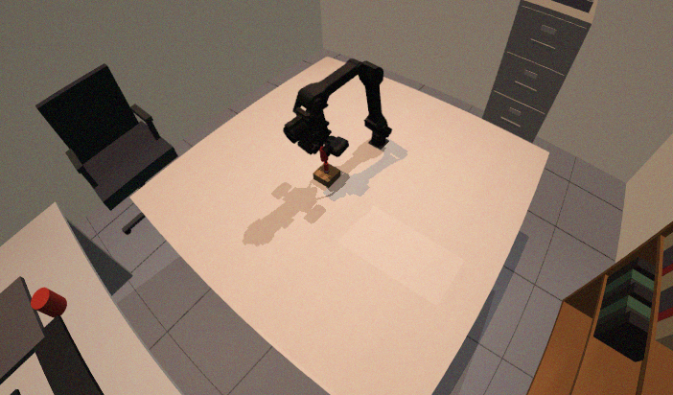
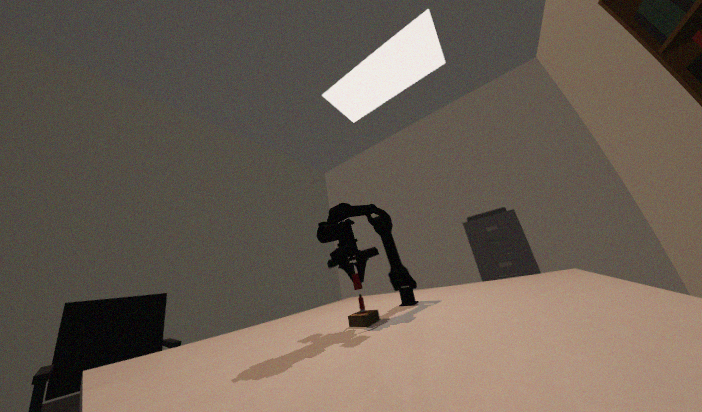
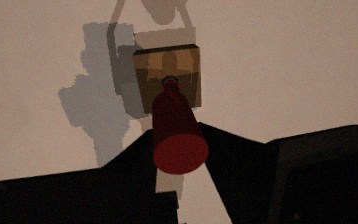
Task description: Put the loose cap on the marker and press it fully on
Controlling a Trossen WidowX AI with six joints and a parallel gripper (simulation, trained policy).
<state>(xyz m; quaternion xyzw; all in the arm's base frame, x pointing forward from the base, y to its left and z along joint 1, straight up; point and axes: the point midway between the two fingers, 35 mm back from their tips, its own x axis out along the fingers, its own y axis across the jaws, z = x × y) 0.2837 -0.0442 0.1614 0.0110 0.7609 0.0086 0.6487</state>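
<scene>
My gripper tip is 6 cm above the marker. Round my gripper tip: red cap (1 cm ahead, 1 cm above); then tan holder block (11 cm below).
</scene>
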